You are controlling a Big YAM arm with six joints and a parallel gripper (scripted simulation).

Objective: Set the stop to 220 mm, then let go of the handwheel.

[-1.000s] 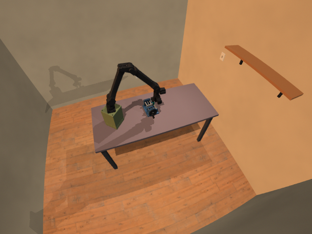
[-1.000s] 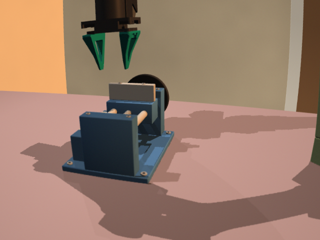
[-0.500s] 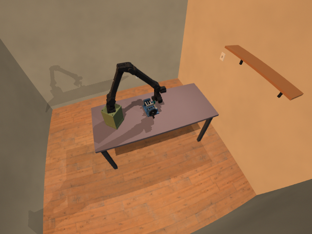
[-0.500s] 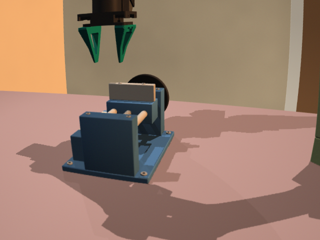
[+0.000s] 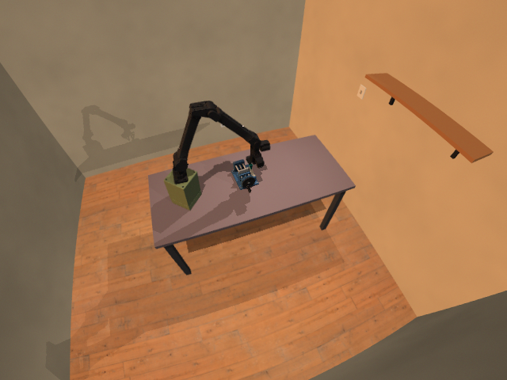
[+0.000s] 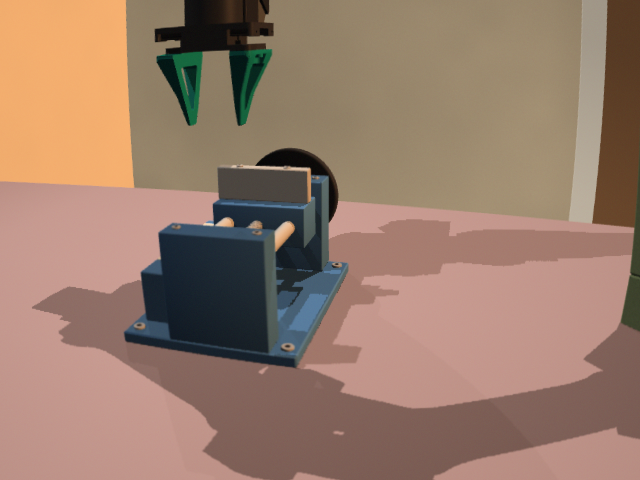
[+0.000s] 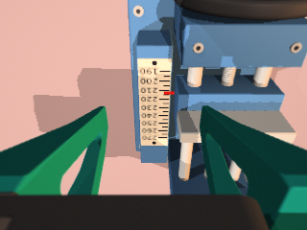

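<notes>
Right now my hand is 70 mm past the black crank handle, 80 mm to the left of it and 120 mm above it. From my hand the other things lie so: grey stop plate: 50 mm behind, 40 mm to the left, 70 mm below.
</notes>
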